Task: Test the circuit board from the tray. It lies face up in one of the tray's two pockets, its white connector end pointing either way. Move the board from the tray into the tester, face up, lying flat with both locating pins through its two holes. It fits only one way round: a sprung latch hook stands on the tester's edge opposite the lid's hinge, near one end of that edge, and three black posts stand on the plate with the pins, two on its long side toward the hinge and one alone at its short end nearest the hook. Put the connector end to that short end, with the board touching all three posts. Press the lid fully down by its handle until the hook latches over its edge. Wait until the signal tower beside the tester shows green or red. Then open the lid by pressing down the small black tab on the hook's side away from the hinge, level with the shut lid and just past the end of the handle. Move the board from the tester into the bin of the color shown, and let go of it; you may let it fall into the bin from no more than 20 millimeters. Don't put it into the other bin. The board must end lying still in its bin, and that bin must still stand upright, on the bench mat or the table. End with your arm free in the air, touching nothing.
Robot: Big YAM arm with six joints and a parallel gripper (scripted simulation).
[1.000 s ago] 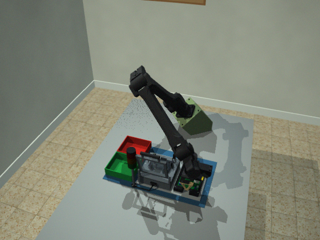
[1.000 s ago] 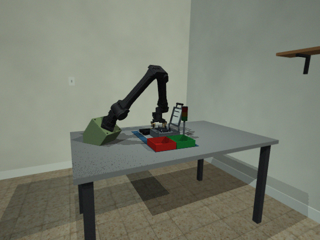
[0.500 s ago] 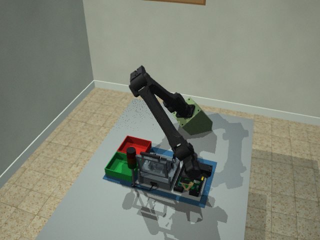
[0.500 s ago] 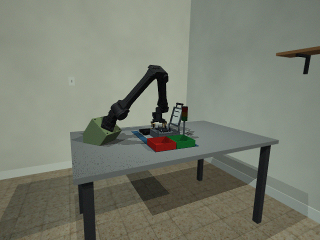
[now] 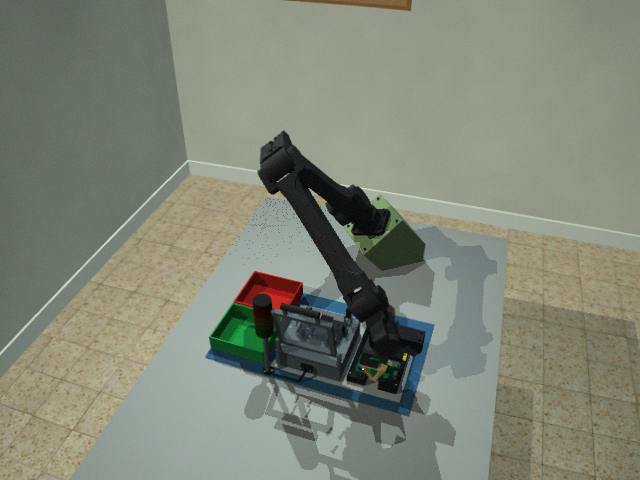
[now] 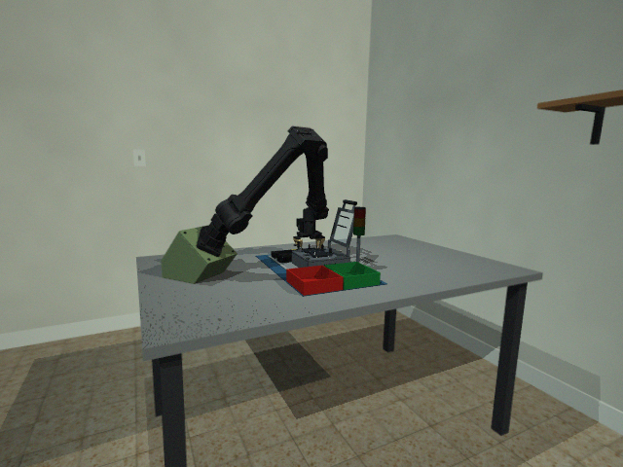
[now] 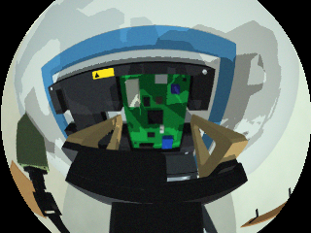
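Right now the green circuit board is 10 mm below my hand. The rest, counted from my hand: tester plate: 160 mm to the right, 40 mm above, 30 mm behind; latch hook: 120 mm to the right, 100 mm behind, 60 mm above; clear lid: 170 mm to the right, 160 mm above, 90 mm ahead.
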